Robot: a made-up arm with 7 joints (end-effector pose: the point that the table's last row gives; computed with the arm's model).
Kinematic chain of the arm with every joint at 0, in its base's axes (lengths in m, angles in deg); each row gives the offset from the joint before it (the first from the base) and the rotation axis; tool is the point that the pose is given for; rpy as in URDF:
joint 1: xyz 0 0 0.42 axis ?
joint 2: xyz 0 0 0 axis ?
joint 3: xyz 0 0 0.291 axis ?
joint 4: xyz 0.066 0 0 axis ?
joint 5: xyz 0.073 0 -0.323 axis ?
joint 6: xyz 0 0 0 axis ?
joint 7: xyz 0.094 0 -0.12 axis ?
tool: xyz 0 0 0 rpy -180 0 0
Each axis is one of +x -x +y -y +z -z.
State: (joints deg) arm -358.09 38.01 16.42 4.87 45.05 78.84 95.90
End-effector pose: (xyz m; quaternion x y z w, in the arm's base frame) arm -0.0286 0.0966 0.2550 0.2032 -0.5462 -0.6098 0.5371
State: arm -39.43 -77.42 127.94 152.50 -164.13 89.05 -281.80
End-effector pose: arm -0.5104 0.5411 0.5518 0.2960 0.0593 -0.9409 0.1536
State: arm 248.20 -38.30 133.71 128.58 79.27 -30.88 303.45
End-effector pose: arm 0.4604 0.3086 0.8287 -0.5278 -0.0104 -0.8458 0.0778
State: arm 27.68 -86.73 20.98 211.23 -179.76 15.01 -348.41
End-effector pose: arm -0.5794 -0.3787 0.2857 0.0622 -0.9016 0.2938 0.3114
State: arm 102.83 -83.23 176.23 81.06 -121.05 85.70 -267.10
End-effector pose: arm -0.0352 -0.4293 -0.0342 0.6633 -0.2814 -0.2805 0.6342
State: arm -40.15 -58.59 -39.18 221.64 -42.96 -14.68 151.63
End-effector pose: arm -0.2274 0.5491 0.5031 -0.1668 0.7265 0.6661 0.0260
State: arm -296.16 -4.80 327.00 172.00 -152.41 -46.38 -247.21
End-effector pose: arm 0.0902 0.1026 1.0501 0.2173 0.3516 0.9090 0.0540
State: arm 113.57 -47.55 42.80 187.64 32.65 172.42 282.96
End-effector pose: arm 0.0753 -0.3754 0.7636 -0.6351 0.6128 0.4663 0.0600
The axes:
joint 1: +z
joint 2: +y
joint 3: +z
joint 4: -y
joint 5: -z
joint 6: +y
joint 7: -z

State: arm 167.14 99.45 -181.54 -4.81 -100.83 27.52 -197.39
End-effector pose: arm 0.1692 -0.0131 0.5438 -0.3902 0.5241 -0.7372 0.1723
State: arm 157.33 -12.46 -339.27 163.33 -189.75 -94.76 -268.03
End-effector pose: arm -0.0627 -0.0178 0.9336 0.4900 -0.5808 -0.5199 0.3903
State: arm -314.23 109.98 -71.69 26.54 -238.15 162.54 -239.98
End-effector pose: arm 0.2240 -0.1252 0.1889 -0.3164 -0.7934 -0.5200 0.0066
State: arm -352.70 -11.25 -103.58 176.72 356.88 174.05 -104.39
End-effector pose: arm -0.1144 -0.1220 0.9063 0.9949 0.0413 0.0913 0.0142
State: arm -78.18 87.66 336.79 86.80 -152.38 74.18 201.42
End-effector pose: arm -0.1485 -0.4775 -0.0240 0.4151 -0.6079 0.3877 0.5547
